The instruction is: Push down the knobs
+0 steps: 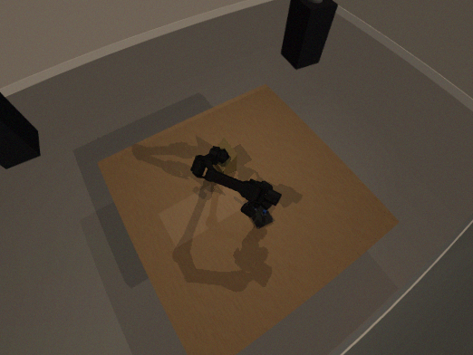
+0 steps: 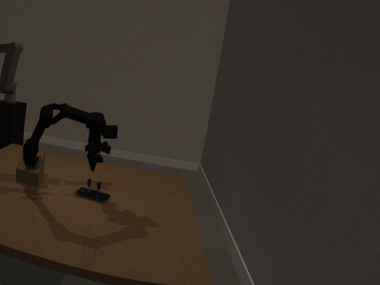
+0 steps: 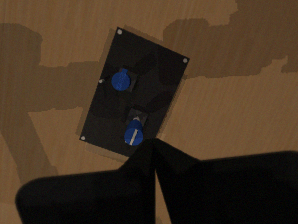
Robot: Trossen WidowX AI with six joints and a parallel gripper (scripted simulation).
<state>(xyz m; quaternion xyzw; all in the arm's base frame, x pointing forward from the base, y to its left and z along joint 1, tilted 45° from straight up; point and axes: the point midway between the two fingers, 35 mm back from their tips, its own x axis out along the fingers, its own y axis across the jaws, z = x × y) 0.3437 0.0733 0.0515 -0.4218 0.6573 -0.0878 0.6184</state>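
My gripper tip is 3 cm short of the blue knob, 4 cm to the right of it and 7 cm above it.
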